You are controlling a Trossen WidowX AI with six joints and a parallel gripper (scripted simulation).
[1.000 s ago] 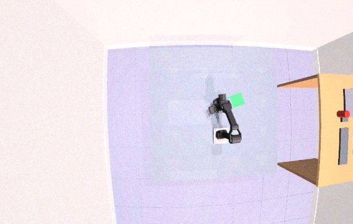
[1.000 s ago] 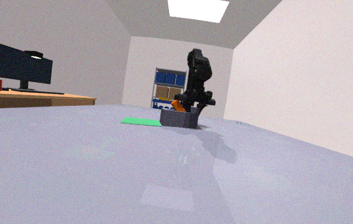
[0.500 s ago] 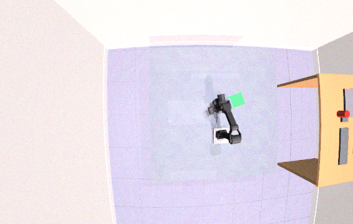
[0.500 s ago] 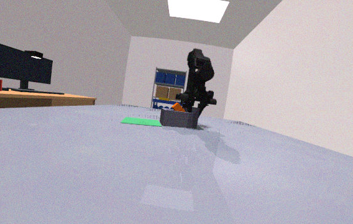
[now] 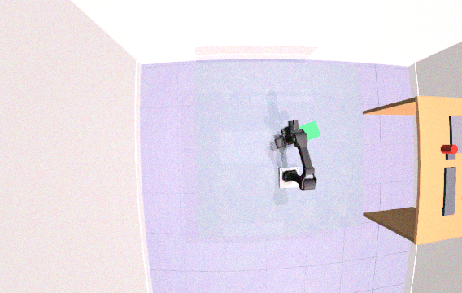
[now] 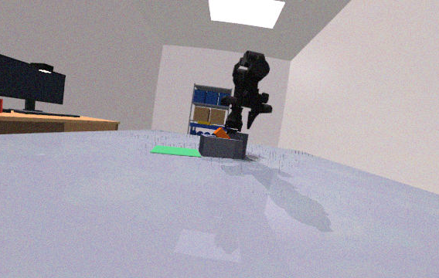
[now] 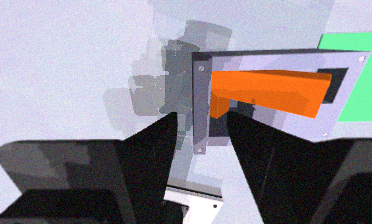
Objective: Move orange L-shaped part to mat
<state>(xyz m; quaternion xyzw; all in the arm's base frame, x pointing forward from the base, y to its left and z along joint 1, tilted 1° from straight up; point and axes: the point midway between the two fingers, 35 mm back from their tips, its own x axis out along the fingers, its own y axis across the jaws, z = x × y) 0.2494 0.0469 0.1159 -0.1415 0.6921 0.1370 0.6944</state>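
The orange L-shaped part lies 70 mm below my gripper tip, 40 mm to the right of it and 10 mm ahead of it. Also, from my gripper tip: green mat 210 mm to the right, 120 mm below, 80 mm ahead.
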